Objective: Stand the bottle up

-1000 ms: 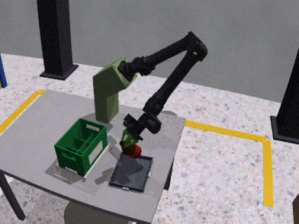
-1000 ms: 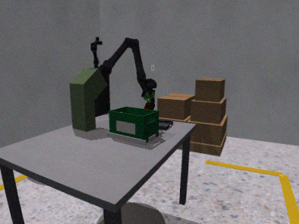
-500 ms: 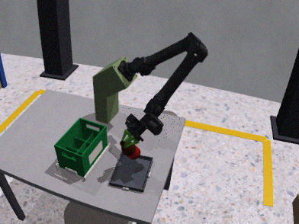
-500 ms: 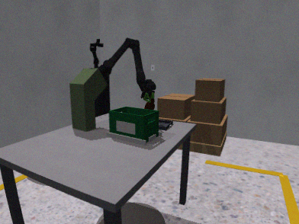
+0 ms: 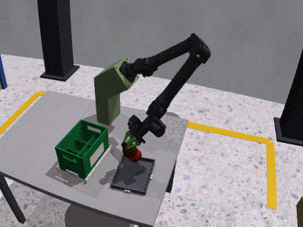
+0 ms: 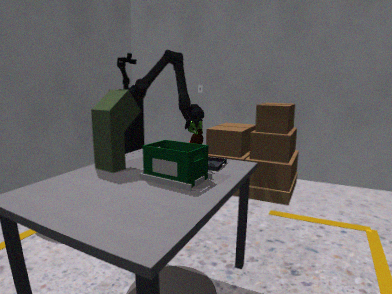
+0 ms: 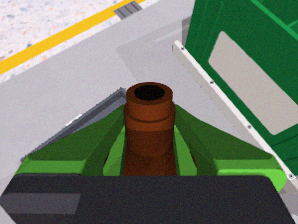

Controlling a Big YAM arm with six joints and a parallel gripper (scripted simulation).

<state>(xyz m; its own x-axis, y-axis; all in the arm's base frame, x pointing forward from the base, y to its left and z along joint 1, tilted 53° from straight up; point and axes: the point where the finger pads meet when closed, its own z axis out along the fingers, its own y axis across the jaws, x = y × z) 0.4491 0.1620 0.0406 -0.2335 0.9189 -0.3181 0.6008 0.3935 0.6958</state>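
Now: hand 50 mm above the brown bottle, 20 mm to the right of it and 20 mm past it. Also, from my hand: green crate: 260 mm to the right, 120 mm below, 20 mm behind; dark tray: 190 mm below, 50 mm to the left.
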